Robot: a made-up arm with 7 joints.
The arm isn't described. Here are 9 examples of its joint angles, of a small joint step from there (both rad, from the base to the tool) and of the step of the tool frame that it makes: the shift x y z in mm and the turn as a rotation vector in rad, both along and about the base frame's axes.
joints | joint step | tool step
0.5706 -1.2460 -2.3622 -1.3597 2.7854 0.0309 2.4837 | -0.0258 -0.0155 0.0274 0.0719 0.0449 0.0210 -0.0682 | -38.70 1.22 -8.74 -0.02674 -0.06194 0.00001
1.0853 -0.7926 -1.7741 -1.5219 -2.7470 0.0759 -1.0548 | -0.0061 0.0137 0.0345 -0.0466 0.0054 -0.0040 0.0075 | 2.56 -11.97 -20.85 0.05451 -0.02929 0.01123
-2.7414 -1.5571 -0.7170 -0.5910 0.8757 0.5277 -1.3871 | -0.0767 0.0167 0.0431 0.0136 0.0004 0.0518 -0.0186 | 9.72 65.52 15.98 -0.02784 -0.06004 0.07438
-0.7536 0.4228 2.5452 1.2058 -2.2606 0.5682 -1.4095 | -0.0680 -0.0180 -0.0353 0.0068 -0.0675 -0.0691 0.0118 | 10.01 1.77 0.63 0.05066 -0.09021 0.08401
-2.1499 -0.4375 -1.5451 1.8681 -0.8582 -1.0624 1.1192 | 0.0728 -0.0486 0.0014 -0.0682 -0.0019 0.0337 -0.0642 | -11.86 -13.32 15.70 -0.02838 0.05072 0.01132
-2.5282 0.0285 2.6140 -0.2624 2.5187 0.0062 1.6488 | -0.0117 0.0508 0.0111 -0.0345 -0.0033 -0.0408 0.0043 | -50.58 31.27 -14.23 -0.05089 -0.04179 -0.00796
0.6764 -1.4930 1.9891 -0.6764 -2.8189 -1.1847 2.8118 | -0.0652 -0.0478 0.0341 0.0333 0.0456 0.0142 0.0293 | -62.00 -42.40 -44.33 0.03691 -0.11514 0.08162
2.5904 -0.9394 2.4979 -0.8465 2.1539 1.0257 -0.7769 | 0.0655 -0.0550 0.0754 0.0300 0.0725 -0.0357 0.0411 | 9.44 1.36 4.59 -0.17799 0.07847 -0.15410
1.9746 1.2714 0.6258 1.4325 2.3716 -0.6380 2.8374 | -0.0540 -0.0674 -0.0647 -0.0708 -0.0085 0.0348 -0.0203 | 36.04 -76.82 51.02 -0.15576 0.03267 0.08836
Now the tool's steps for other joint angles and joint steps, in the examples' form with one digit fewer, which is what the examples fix.
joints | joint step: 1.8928 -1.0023 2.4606 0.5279 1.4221 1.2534 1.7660 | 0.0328 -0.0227 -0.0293 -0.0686 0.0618 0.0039 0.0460
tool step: 41.7 -8.7 7.5 0.0062 -0.0427 -0.0416
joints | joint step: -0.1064 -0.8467 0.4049 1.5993 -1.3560 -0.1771 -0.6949 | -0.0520 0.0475 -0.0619 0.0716 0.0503 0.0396 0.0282
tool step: 65.9 33.0 -11.6 -0.1227 0.1395 0.0940
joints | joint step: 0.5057 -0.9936 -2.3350 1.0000 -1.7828 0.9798 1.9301 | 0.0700 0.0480 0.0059 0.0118 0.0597 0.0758 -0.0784
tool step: 54.6 34.3 29.1 -0.0632 -0.0096 -0.0403
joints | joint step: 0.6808 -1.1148 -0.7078 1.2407 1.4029 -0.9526 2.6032 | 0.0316 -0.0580 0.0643 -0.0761 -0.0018 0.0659 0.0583
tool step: -40.7 21.2 -4.9 0.0268 -0.2148 -0.0318
